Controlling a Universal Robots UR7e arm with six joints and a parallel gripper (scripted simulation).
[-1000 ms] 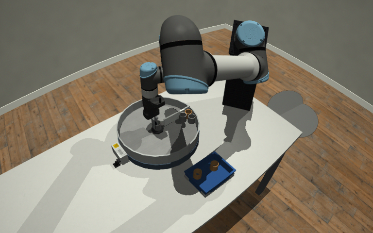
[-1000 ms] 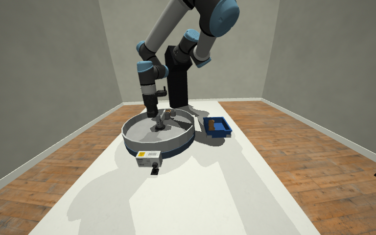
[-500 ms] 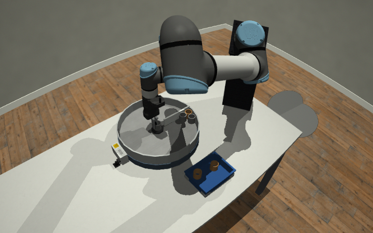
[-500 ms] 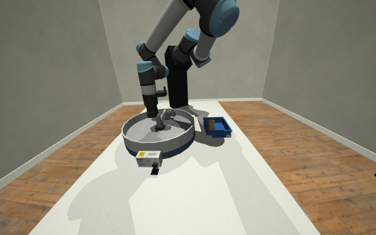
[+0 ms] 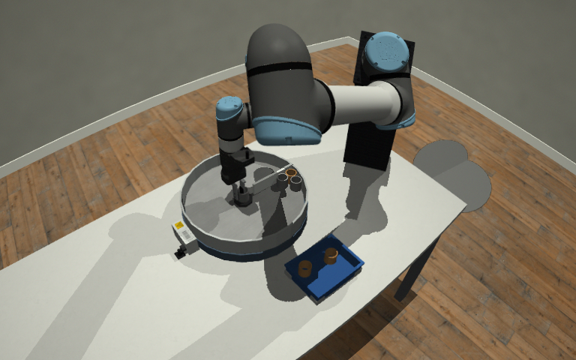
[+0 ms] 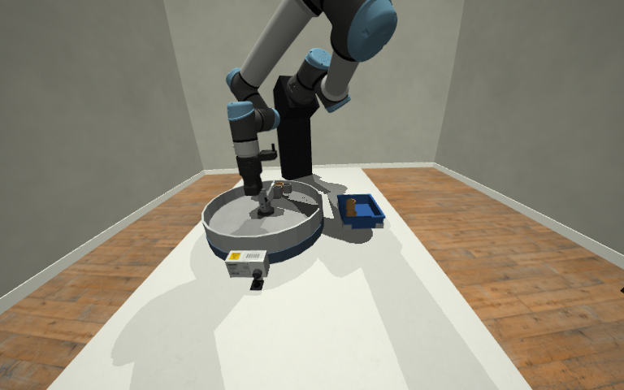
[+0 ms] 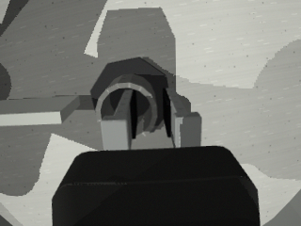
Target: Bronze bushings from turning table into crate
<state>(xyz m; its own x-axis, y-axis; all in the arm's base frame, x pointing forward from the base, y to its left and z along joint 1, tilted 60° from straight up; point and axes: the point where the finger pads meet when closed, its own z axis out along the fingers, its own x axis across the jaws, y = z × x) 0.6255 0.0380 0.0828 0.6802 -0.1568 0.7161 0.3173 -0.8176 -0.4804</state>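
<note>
My hand is 10 mm past the round turning table, 10 mm to the left of it and 40 mm above it. From my hand the other things lie so: blue crate 200 mm behind, 300 mm to the left, 70 mm below.
</note>
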